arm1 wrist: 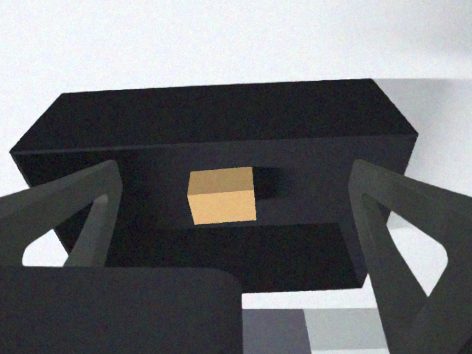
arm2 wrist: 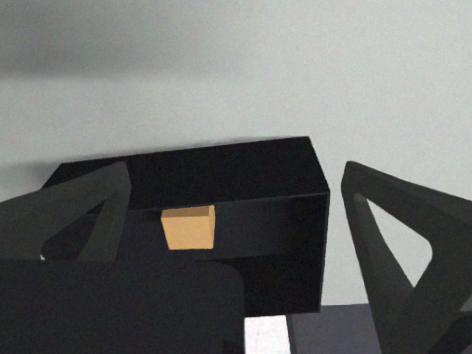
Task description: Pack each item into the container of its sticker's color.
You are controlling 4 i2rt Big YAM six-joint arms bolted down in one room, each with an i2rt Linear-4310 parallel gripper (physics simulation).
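Observation:
In the arm1 wrist view a black open-topped box [arm1 wrist: 150, 120] stands on a white surface, with a plain tan block [arm1 wrist: 223, 206] on its floor. My arm1 gripper [arm1 wrist: 234, 164] is open above the box, a finger to each side of the block, touching neither. In the arm2 wrist view a black open-topped box [arm2 wrist: 260, 172] holds a tan block [arm2 wrist: 189, 232]. My arm2 gripper [arm2 wrist: 237, 165] is open; its left finger overlaps the box and its right finger is beyond the box's right end. No coloured sticker shows on either block. The arm3 and arm4 grippers do not show.
A pale table top [arm1 wrist: 225, 40] [arm2 wrist: 300, 75] bears the box in each view. Dark grey panels [arm1 wrist: 275, 332] [arm2 wrist: 332, 330] show at the bottom edge, with a light grey part [arm1 wrist: 345, 330] beside the one in the arm1 wrist view. The box walls stand up around each block.

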